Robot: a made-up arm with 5 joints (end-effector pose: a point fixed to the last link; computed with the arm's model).
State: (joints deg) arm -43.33 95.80 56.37 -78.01 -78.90
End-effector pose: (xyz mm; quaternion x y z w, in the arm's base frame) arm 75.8 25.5 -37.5 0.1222 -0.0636 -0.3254 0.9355
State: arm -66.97 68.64 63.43 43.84 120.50
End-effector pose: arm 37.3 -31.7 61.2 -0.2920 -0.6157 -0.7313 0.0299
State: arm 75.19 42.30 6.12 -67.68 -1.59
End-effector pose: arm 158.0 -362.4 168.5 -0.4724 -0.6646 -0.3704 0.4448
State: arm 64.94 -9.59 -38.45 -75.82 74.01
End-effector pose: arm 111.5 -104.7 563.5 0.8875 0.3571 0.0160 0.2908
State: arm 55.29 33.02 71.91 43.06 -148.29
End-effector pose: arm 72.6 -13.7 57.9 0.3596 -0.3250 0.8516 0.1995
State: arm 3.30 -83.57 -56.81 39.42 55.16
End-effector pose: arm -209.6 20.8 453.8 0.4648 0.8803 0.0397 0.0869
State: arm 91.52 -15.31 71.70 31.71 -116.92
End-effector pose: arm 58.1 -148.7 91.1 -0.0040 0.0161 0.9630 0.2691
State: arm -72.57 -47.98 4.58 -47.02 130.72
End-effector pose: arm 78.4 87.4 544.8 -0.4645 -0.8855 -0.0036 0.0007
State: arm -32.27 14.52 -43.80 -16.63 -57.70
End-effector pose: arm 335.3 182.4 489.0 0.6710 -0.6394 -0.0915 0.3640
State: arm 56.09 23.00 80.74 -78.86 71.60
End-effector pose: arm 155.5 -137.5 84.0 -0.4772 -0.2489 0.0934 0.8376
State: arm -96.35 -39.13 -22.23 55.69 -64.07
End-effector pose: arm 34.2 152.3 506.3 0.7333 -0.1082 0.1708 0.6492
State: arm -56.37 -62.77 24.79 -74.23 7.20
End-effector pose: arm 74.3 36.4 500.3 -0.4299 0.8821 0.0974 0.1661
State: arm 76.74 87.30 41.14 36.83 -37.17
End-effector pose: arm 55.9 26.5 -9.6 0.1926 0.5794 -0.6741 0.4155
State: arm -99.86 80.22 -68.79 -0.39 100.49
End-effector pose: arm -27.5 452.2 137.4 -0.0120 0.6357 -0.7628 0.1178
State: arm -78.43 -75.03 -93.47 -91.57 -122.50
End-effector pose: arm -7.5 -286.2 204.5 -0.0847 -0.0178 -0.3961 0.9141
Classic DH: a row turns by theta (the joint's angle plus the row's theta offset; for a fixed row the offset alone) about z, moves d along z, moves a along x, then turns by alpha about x. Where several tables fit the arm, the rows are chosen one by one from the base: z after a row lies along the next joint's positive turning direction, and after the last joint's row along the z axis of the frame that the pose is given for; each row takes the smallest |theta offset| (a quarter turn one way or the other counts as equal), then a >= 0, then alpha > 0; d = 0 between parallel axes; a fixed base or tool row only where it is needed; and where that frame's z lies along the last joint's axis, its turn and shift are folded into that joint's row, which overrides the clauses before.
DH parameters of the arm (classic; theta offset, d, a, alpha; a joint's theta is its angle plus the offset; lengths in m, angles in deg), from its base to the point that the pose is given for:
base (fixed): 0 0 0.0566 180
joint 1: 0 -0.1963 0.0369 90
joint 2: -76.05 0 0.1431 0
joint 3: 73.83 0 0.1913 0
joint 4: -87.78 0.0054 0 90
joint 5: -2.79 -0.0932 0 0

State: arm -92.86 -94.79 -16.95 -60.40 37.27
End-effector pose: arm 64.9 -274.3 406.6 -0.3677 0.6582 0.5888 0.2914
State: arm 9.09 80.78 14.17 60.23 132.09
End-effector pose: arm 142.2 -8.2 -45.7 0.5035 0.1913 0.7304 0.4199
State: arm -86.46 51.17 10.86 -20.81 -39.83
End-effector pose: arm 71.8 332.7 29.7 0.3728 -0.1775 0.3400 0.8449
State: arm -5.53 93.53 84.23 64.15 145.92
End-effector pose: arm -4.8 -0.5 220.7 0.9045 0.3508 0.2337 0.0655
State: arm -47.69 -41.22 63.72 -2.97 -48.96
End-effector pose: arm 213.2 180.1 226.0 0.4401 -0.3730 -0.0289 0.8163
